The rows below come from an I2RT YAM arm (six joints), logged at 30 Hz.
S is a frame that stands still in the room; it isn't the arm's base.
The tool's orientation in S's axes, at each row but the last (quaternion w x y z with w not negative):
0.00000 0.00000 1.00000 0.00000
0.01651 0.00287 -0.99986 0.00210
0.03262 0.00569 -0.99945 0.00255
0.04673 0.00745 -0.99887 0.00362
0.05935 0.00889 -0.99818 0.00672
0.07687 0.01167 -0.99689 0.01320
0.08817 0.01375 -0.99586 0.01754
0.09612 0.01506 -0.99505 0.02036
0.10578 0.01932 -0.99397 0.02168
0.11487 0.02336 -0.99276 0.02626
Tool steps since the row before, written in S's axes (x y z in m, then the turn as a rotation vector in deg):
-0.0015 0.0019 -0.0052 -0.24 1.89 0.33
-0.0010 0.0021 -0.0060 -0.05 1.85 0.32
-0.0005 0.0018 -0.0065 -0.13 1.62 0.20
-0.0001 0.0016 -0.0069 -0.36 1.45 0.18
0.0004 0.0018 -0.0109 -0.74 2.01 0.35
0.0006 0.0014 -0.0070 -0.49 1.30 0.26
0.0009 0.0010 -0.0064 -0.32 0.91 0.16
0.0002 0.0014 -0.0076 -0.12 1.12 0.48
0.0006 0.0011 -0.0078 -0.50 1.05 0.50
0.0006 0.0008 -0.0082 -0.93 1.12 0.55
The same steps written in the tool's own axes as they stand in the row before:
0.0015 0.0019 0.0052 0.24 1.89 -0.33
0.0008 0.0021 0.0060 0.05 1.85 -0.33
0.0001 0.0018 0.0065 0.12 1.62 -0.20
-0.0006 0.0016 0.0069 0.35 1.45 -0.16
-0.0017 0.0019 0.0107 0.74 2.02 -0.29
-0.0017 0.0016 0.0068 0.50 1.31 -0.22
-0.0020 0.0012 0.0061 0.32 0.91 -0.14
-0.0017 0.0017 0.0074 0.18 1.10 -0.50
-0.0023 0.0014 0.0074 0.56 1.05 -0.43
-0.0025 0.0012 0.0078 0.99 1.14 -0.39

